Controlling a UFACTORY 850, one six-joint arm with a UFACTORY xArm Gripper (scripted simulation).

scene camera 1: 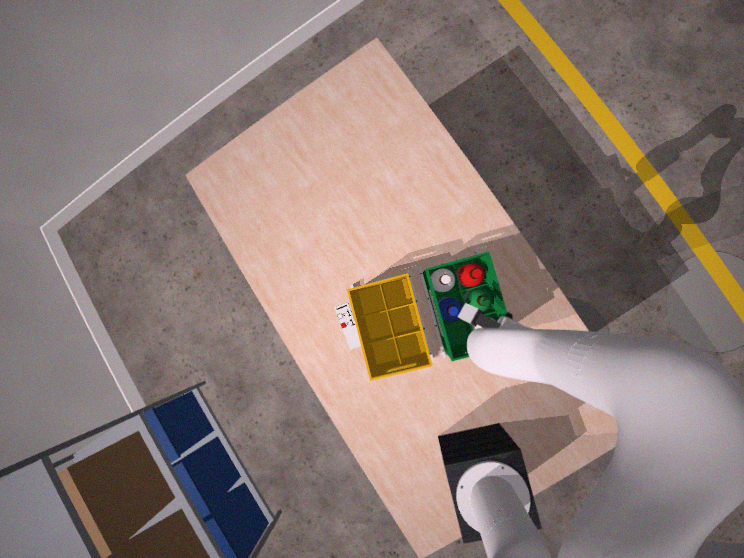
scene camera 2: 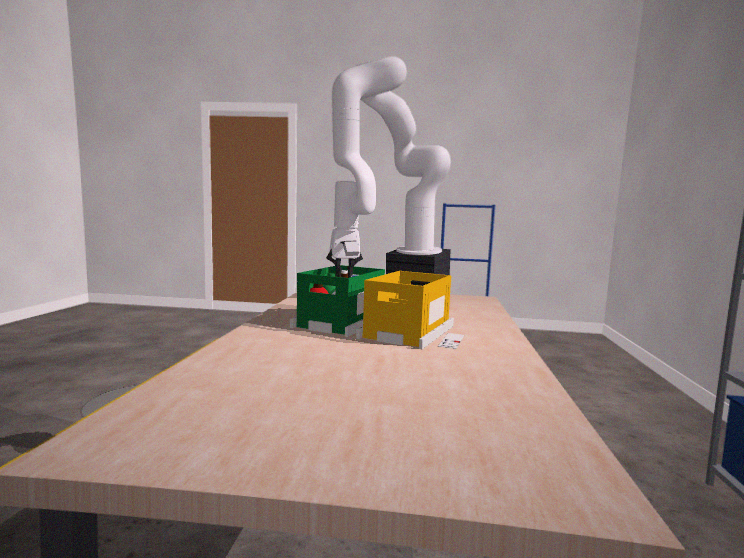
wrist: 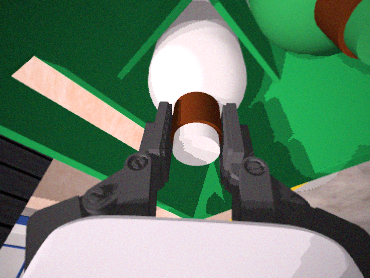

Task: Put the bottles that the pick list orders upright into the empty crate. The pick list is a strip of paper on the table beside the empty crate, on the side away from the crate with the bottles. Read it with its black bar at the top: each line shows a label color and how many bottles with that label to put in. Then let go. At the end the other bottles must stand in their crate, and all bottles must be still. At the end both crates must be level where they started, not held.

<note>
I see my gripper [wrist: 196, 120], a yellow crate [scene camera 1: 382, 356] and a green crate [scene camera 2: 346, 307].
The yellow crate is seen too in scene camera 2 [scene camera 2: 391, 304]. The green crate also shows in scene camera 1 [scene camera 1: 458, 333] and in the wrist view [wrist: 301, 119]. The wrist view misses the yellow crate: it is out of frame.
</note>
